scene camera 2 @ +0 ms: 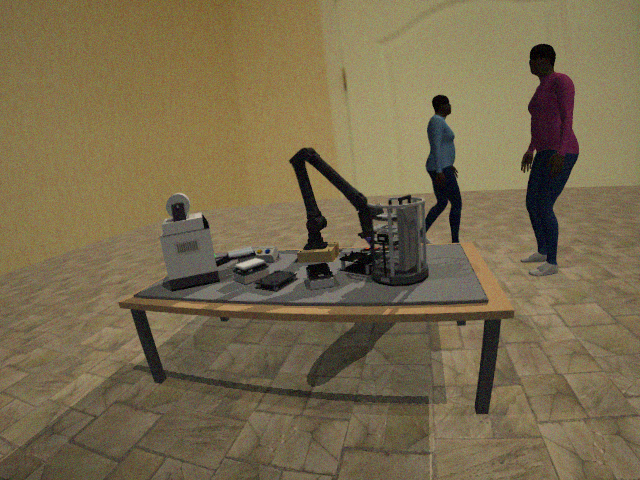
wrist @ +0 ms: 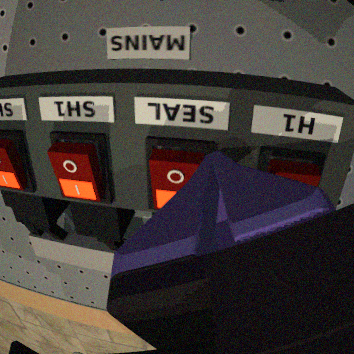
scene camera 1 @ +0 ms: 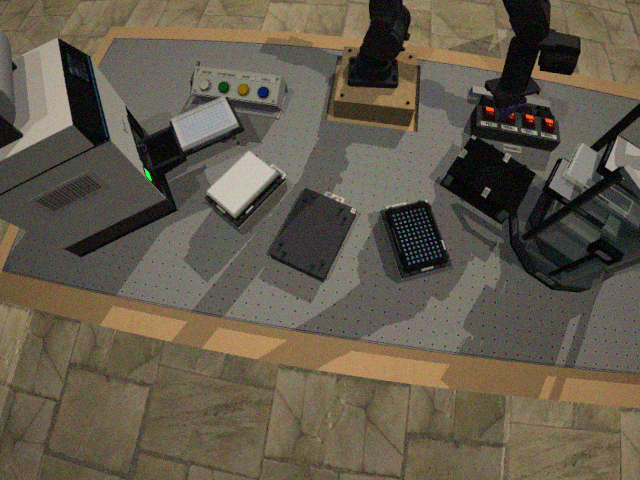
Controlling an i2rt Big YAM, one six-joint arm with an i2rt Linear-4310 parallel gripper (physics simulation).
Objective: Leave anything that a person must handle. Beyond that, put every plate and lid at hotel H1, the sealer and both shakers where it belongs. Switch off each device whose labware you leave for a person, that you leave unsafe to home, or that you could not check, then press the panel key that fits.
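Places are measured from the arm's base along level axes (x ahead, y left, z up), in metres.
Pixels of known places: gripper, fingertip midpoint: [wrist: 216,163] [scene camera 1: 502,118]; arm's base, link origin: [scene camera 2: 316,247] [scene camera 1: 372,74].
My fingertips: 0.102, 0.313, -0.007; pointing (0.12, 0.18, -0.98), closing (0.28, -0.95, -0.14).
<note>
For each thing: its top centre in the pictures, then the offset to it from my fingertips, as dx, dy, dz. "spot": a spot on its surface instead.
- black mains switch box, top centre: [wrist: 125,239] [scene camera 1: 520,105] [scene camera 2: 381,245] -0.037, +0.046, +0.010
- SEAL rocker, top centre: [wrist: 174,190] -0.008, +0.018, +0.010
- H1 rocker, top centre: [wrist: 289,201] [scene camera 1: 490,110] -0.013, -0.032, +0.010
- SH1 rocker, top centre: [wrist: 70,179] [scene camera 1: 530,118] -0.002, +0.067, +0.010
- white plate, top centre: [scene camera 1: 203,120] [scene camera 2: 240,250] +0.102, -0.675, +0.066
- sealer's, surface spot: [scene camera 1: 77,154] spot: +0.295, -0.788, +0.233
- white-lidded plate, top centre: [scene camera 1: 241,181] [scene camera 2: 249,262] +0.230, -0.576, +0.040
- black well plate, top centre: [scene camera 1: 417,234] [scene camera 2: 318,267] +0.318, -0.226, +0.027
- dark flat plate, top centre: [scene camera 1: 313,229] [scene camera 2: 275,275] +0.309, -0.427, -0.002
- key panel, top centre: [scene camera 1: 234,75] [scene camera 2: 257,247] -0.051, -0.639, +0.041
- black shaker, top centre: [scene camera 1: 496,168] [scene camera 2: 360,253] +0.162, -0.053, +0.033
- hotel carousel, top centre: [scene camera 2: 395,196] +0.279, +0.120, +0.303
My gripper [wrist: 216,163] [scene camera 1: 509,110] [scene camera 2: 370,238] is shut and empty. Its purple fingertips rest over the black mains switch box [wrist: 130,116] [scene camera 1: 516,135], between the SEAL rocker [wrist: 168,175] and the H1 rocker [wrist: 295,168]. The SEAL rocker and the SH1 rocker [wrist: 75,172] glow orange at the I side. The H1 rocker looks dark and is partly hidden by the fingers. A white plate [scene camera 1: 205,123] lies on the sealer's [scene camera 1: 77,154] extended tray. A white-lidded plate [scene camera 1: 243,183] sits on one shaker. A black well plate [scene camera 1: 414,237] and a dark flat plate [scene camera 1: 312,232] lie mid-table.
The key panel [scene camera 1: 237,100] with white, green, yellow and blue keys stands at the back left. A black shaker [scene camera 1: 487,175] lies beside the hotel carousel [scene camera 1: 537,269] [scene camera 2: 403,237] at the right. Two people [scene camera 2: 442,165] [scene camera 2: 550,154] stand behind the table's right end.
</note>
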